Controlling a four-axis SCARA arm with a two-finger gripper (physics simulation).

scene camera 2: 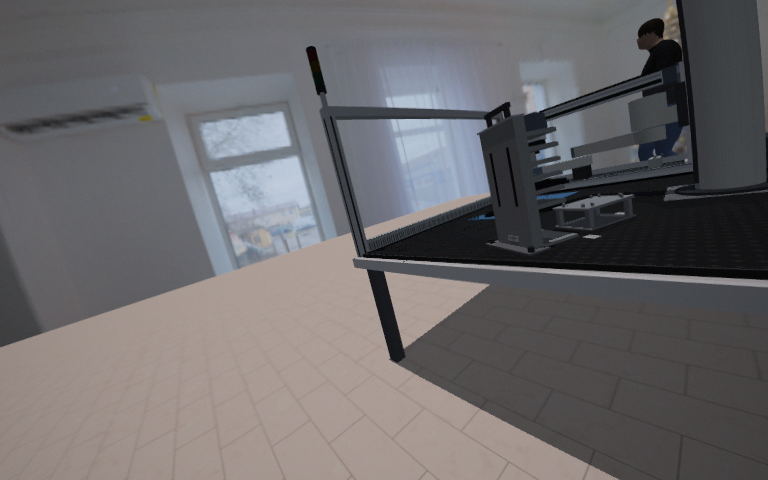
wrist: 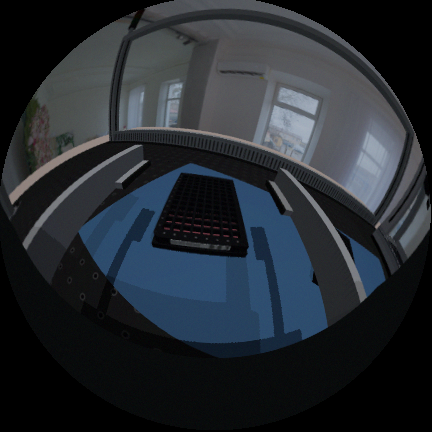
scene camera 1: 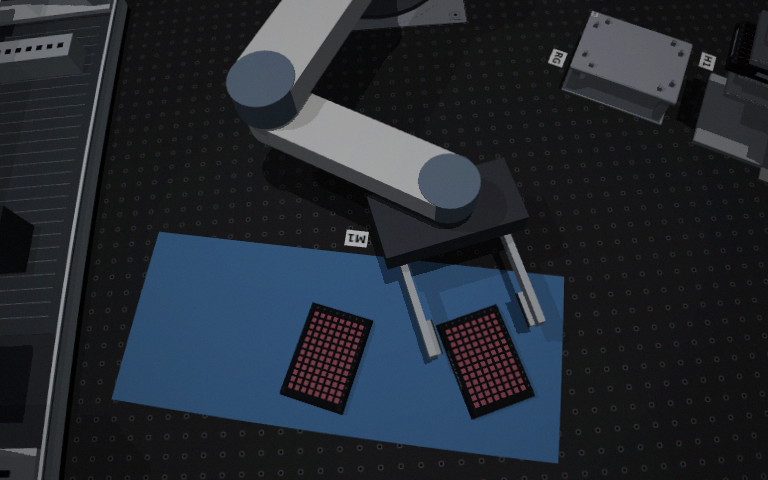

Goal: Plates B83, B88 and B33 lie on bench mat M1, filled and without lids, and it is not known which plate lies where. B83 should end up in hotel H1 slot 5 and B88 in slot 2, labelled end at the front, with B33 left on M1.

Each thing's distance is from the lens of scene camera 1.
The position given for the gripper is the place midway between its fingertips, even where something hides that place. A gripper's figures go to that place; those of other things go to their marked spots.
gripper (scene camera 1: 487,340): 0.70 m
grey stand RG (scene camera 1: 635,58): 0.95 m
